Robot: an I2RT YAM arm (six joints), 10 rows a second.
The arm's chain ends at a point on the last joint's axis. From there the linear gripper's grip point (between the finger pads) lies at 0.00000 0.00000 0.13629 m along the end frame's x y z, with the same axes.
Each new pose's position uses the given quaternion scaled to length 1; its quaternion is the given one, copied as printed.
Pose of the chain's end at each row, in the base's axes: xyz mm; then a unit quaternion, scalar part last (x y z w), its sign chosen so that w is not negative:
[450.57 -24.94 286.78 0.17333 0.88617 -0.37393 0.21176]
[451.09 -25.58 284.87 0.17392 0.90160 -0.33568 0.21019]
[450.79 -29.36 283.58 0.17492 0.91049 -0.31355 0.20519]
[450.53 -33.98 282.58 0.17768 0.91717 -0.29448 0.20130]
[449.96 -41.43 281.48 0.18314 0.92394 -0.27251 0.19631]
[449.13 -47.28 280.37 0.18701 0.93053 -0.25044 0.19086]
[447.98 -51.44 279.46 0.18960 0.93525 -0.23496 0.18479]
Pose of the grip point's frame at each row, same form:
[484.05 -125.27 200.83 0.17333 0.88617 -0.37393 0.21176]
[486.83 -118.04 191.34 0.17392 0.90160 -0.33568 0.21019]
[486.76 -116.96 185.56 0.17492 0.91049 -0.31355 0.20519]
[486.59 -117.35 180.97 0.17768 0.91717 -0.29448 0.20130]
[485.80 -119.86 175.94 0.18314 0.92394 -0.27251 0.19631]
[484.77 -120.53 171.11 0.18701 0.93053 -0.25044 0.19086]
[482.95 -120.89 167.53 0.18960 0.93525 -0.23496 0.18479]

